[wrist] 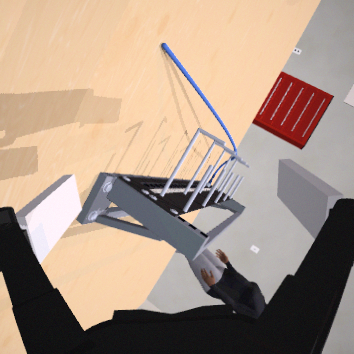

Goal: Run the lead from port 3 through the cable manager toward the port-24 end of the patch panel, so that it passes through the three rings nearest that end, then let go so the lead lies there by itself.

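Note:
The patch panel [152,212] stands slanted below the middle of the wrist view, with a grey end plate at its left. The cable manager's pale wire rings [180,162] rise from it in a row toward the right. The blue lead [200,95] runs as a nearly straight line from its loose end at the upper middle to the far rings, then bends back down among them to the panel. Which rings it passes through, if any, I cannot tell. My gripper [176,184] is open, its fingers wide apart on either side of the panel, with no lead between them.
A wooden table top [75,45] fills the left and upper part, with its edge running diagonally. Beyond it, over the grey floor, are a red slotted object [295,107] at the right and a dark-clothed figure [242,292] at the bottom.

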